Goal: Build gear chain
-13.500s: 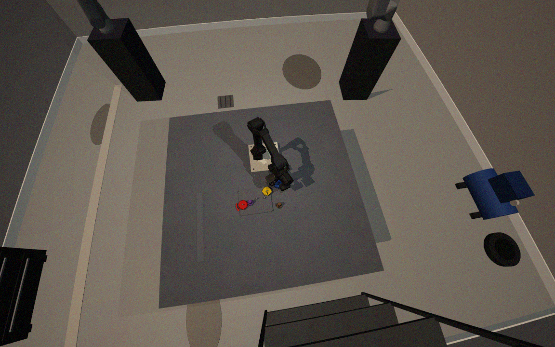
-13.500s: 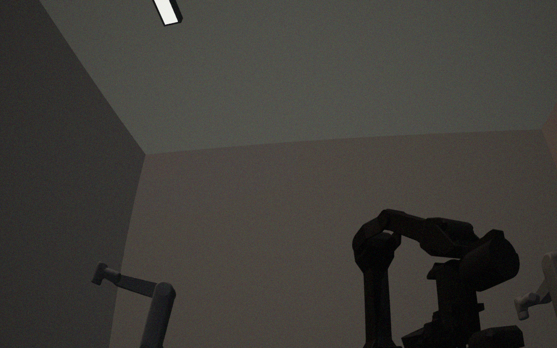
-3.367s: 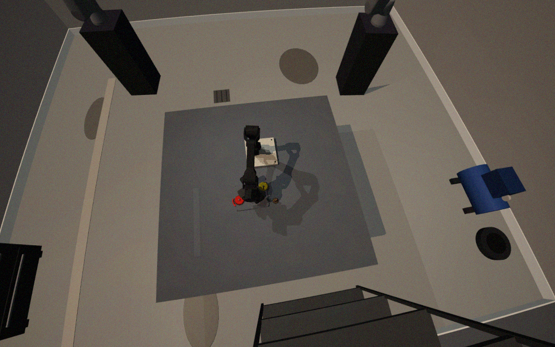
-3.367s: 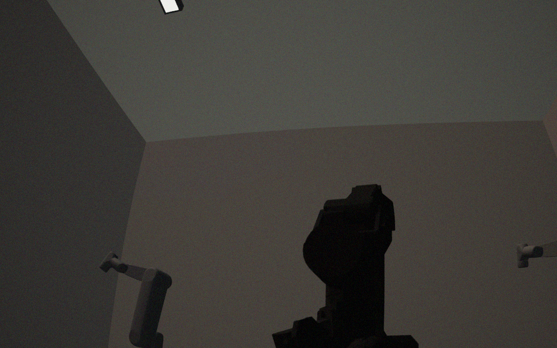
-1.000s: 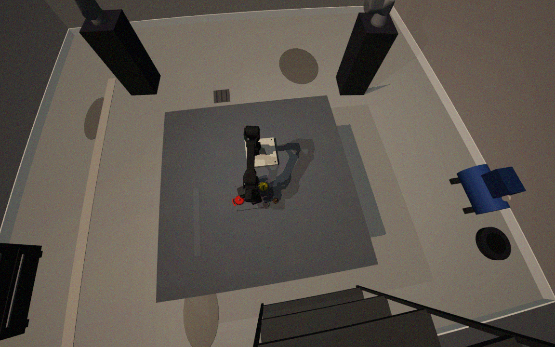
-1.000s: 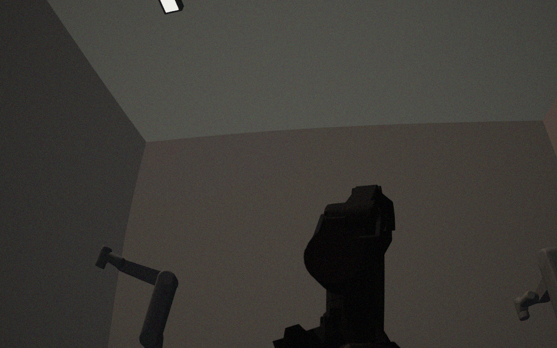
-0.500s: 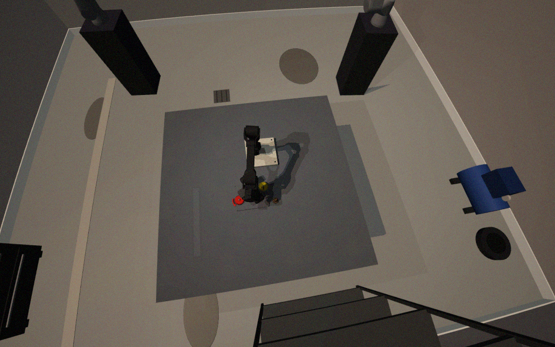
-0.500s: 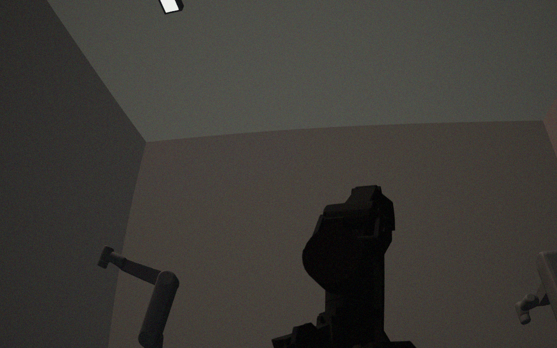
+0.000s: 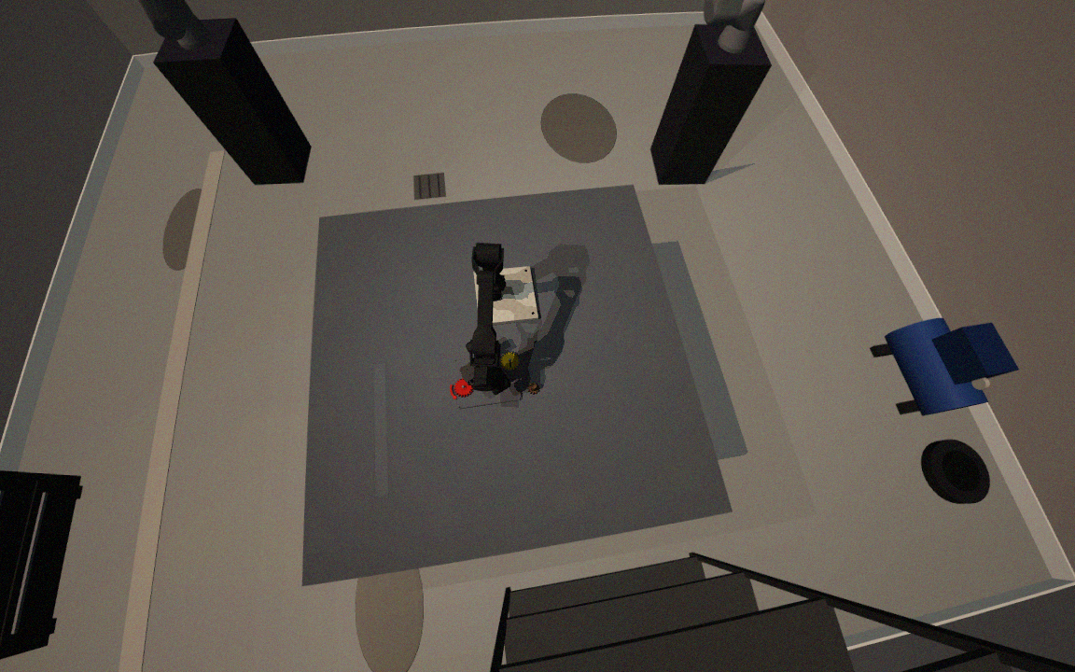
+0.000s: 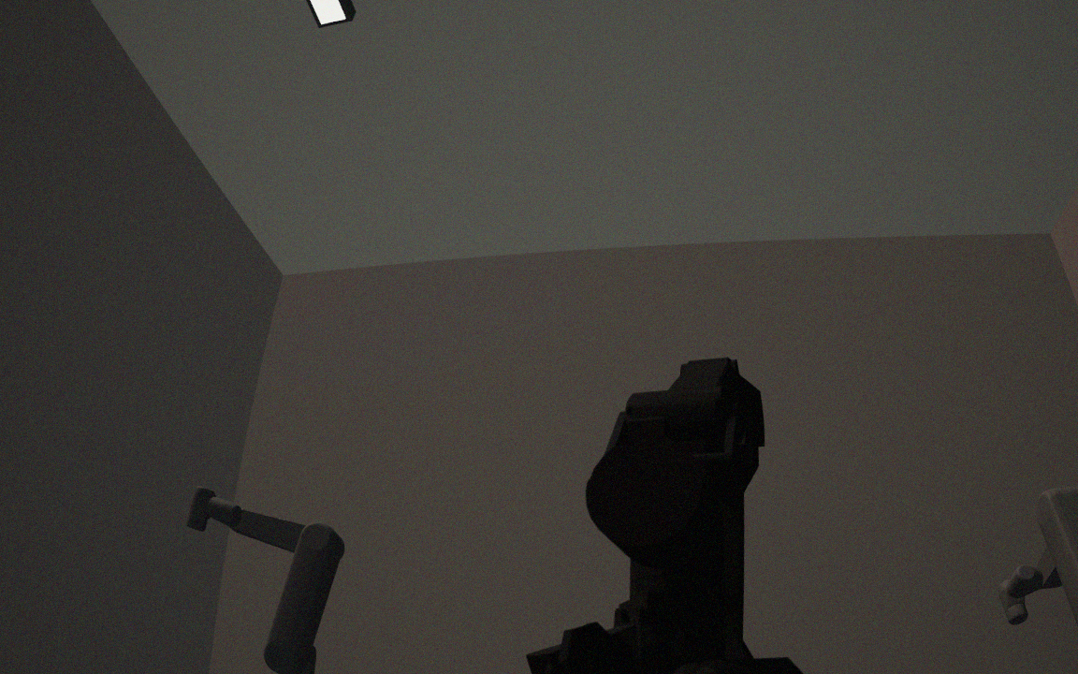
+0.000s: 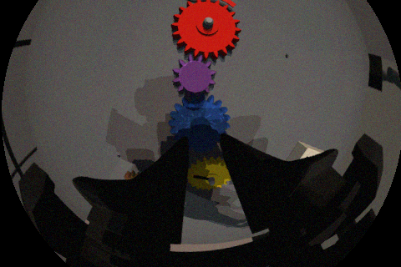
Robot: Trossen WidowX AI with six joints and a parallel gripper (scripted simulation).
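My gripper tip is now 2 cm above the blue gear. The rest, counted from my gripper tip: yellow gear: 5 cm behind, 7 cm to the left, 3 cm below; purple gear: 3 cm ahead, 4 cm to the right, 2 cm below; red gear: 4 cm ahead, 9 cm to the right, 3 cm below.
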